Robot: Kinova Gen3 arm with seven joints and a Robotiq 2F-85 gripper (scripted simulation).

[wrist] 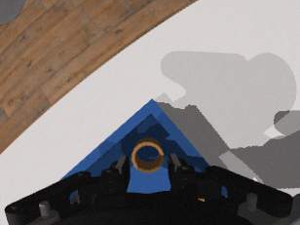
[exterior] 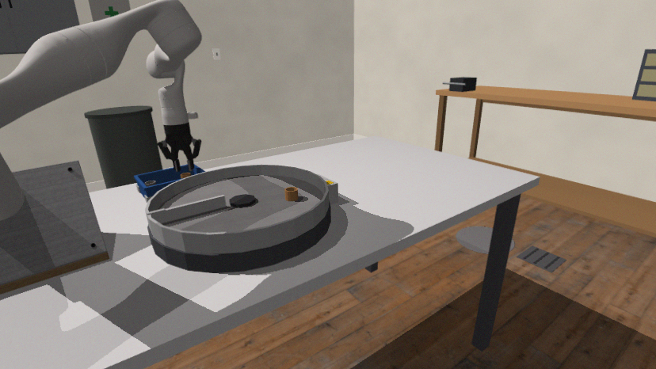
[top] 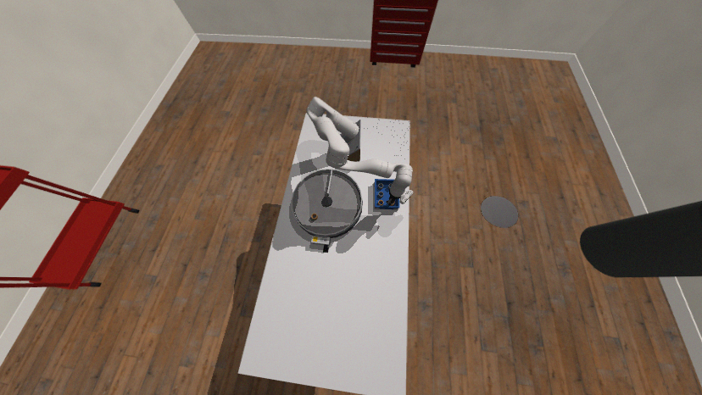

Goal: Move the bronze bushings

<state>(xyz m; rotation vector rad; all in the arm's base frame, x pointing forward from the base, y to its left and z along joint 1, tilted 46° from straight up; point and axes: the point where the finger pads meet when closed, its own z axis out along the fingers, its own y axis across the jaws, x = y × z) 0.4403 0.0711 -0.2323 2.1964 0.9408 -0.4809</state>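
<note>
Right now my hand is 5 cm past the blue crate, 3 cm to the left of it and 4 cm above it. Also, from my hand: grey turntable 1 cm behind, 39 cm to the right, 1 cm below.
</note>
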